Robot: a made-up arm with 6 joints.
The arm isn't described. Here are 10 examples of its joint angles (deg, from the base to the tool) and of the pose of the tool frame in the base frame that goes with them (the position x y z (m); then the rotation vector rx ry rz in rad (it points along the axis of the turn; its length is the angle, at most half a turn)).
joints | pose
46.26 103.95 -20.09 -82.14 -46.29 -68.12 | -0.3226 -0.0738 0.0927 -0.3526 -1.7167 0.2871
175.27 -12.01 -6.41 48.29 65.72 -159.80 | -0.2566 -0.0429 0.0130 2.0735 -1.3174 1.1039
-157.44 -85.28 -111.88 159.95 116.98 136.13 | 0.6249 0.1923 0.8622 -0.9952 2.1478 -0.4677
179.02 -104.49 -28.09 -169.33 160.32 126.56 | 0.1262 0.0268 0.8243 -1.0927 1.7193 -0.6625
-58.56 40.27 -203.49 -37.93 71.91 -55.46 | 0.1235 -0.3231 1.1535 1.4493 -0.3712 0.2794
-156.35 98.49 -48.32 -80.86 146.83 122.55 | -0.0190 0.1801 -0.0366 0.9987 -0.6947 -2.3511
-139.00 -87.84 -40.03 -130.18 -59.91 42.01 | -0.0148 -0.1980 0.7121 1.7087 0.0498 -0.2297
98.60 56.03 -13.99 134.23 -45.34 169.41 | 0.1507 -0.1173 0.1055 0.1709 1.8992 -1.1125
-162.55 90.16 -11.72 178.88 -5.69 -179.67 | 0.3642 0.1171 0.2277 -0.2673 1.6566 0.2211
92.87 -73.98 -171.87 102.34 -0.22 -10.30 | 0.1530 -0.8186 0.6671 1.1488 0.0117 0.0782
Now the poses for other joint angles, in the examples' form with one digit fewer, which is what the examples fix.
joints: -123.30 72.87 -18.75 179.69 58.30 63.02
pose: 0.111 0.168 -0.123 3.071 -0.165 -0.050
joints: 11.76 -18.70 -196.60 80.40 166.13 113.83
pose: -0.344 0.075 0.871 -2.561 0.389 -0.694
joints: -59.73 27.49 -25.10 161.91 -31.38 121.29
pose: -0.012 -0.087 0.014 -2.609 -0.396 0.498
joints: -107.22 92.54 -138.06 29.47 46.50 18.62
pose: -0.215 -0.740 -0.082 -0.819 2.725 -0.353
